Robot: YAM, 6 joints.
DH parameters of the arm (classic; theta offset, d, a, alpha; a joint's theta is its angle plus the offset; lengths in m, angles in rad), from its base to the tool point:
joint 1: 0 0.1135 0.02 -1.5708
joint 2: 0 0 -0.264 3.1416
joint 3: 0.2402 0 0.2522 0
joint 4: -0.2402 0 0.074 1.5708
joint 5: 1.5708 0 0 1.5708
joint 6: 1.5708 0.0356 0 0
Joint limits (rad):
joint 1: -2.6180..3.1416
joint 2: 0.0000..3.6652
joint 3: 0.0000..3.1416
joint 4: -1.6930..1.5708
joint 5: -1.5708..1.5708
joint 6: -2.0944..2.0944
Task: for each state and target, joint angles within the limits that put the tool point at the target. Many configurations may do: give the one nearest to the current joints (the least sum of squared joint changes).
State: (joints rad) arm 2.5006 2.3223 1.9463 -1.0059 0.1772 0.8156
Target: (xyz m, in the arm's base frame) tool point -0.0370 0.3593 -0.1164
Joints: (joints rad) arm 1.6970 2.8886 1.6943 -0.9661 0.2420 0.8156
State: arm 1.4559 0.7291 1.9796 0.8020 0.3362 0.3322
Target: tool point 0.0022 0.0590 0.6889
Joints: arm 1.6542 1.2153 2.0284 0.7053 0.2009 0.3322
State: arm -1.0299 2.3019 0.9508 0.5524 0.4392 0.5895
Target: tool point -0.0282 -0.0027 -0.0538
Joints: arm -0.9138 3.0655 0.2216 0.3208 0.7390 0.5895
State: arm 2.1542 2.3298 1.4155 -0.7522 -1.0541 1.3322
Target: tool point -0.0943 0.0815 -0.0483
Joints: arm 2.1893 2.6989 0.6976 -0.8457 -0.9807 1.3322
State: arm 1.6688 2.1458 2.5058 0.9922 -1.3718 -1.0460
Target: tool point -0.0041 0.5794 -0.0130
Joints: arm 1.5194 3.0819 2.2550 0.7963 -1.2592 -1.0460
